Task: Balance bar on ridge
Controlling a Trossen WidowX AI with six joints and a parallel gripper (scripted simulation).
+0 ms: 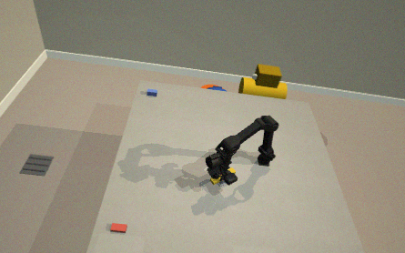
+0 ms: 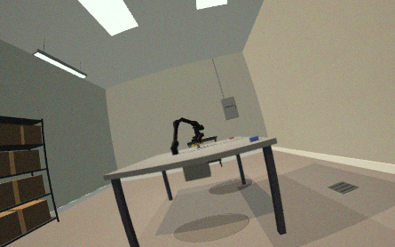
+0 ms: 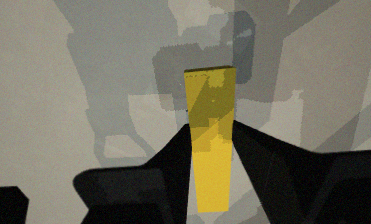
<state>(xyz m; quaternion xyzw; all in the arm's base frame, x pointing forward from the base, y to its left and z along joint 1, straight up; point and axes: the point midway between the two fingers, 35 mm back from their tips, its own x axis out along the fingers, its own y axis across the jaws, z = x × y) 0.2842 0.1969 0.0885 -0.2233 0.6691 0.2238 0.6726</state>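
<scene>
My gripper tip is now 2 cm to the left of the yellow bar and 2 cm past it. From my gripper tip the other things lie so: red block (46 cm ahead, 30 cm to the left, 5 cm below); blue block (70 cm to the right, 46 cm ahead, 4 cm below).
</scene>
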